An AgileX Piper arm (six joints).
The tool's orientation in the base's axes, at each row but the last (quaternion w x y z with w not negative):
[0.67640 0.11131 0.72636 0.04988]
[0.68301 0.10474 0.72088 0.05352]
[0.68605 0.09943 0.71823 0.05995]
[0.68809 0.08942 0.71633 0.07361]
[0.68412 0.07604 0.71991 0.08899]
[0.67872 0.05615 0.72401 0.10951]
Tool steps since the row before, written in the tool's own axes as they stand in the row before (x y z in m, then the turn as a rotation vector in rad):
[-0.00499 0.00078 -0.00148 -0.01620 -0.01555 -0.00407]
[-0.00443 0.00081 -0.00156 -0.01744 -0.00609 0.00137]
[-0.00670 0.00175 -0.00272 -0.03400 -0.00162 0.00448]
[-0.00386 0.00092 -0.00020 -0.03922 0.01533 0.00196]
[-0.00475 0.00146 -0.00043 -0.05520 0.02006 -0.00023]
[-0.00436 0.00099 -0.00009 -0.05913 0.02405 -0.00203]
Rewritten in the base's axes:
[-0.00110 -0.00027 0.00514 -0.00453 -0.01848 0.01260]
[-0.00129 -0.00010 0.00459 0.00168 -0.00992 0.01555]
[-0.00235 0.00033 0.00705 0.00569 -0.00945 0.03251]
[-0.00003 0.00001 0.00397 0.00382 0.00589 0.04157]
[-0.00020 0.00031 0.00497 0.00242 0.00674 0.05829]
[0.00016 -0.00005 0.00447 0.00064 0.00956 0.06314]

